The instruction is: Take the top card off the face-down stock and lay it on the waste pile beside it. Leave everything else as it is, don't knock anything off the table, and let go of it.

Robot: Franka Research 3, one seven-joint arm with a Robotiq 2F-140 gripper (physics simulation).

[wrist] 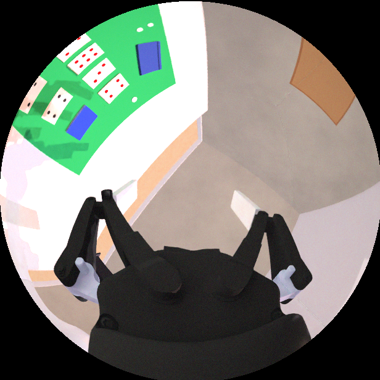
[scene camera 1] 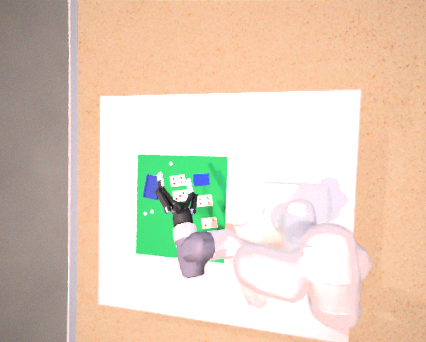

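Observation:
The face-down stock appears to be the small blue pile (scene camera 1: 201, 179) (wrist: 81, 122) on the green mat (scene camera 1: 155, 240) (wrist: 117, 100). A face-up card with black pips (scene camera 1: 204, 200) (wrist: 57, 106) and one with red pips (scene camera 1: 177, 180) (wrist: 113, 88) lie near it; I cannot tell which is the waste pile. My gripper (scene camera 1: 174, 181) (wrist: 185, 193) is wide open with nothing between its fingers. In the scene view it overlaps the mat's cards, left of the blue pile. The wrist view is tilted, with floor behind the fingers.
A larger dark-blue box or deck (scene camera 1: 150, 186) (wrist: 149, 58) lies at the mat's left in the scene view. Another black-pip card (scene camera 1: 209, 223) (wrist: 34, 95), more red-pip cards and small white discs, one of them (scene camera 1: 170, 163) (wrist: 134, 99) near the mat's edge, lie there too.

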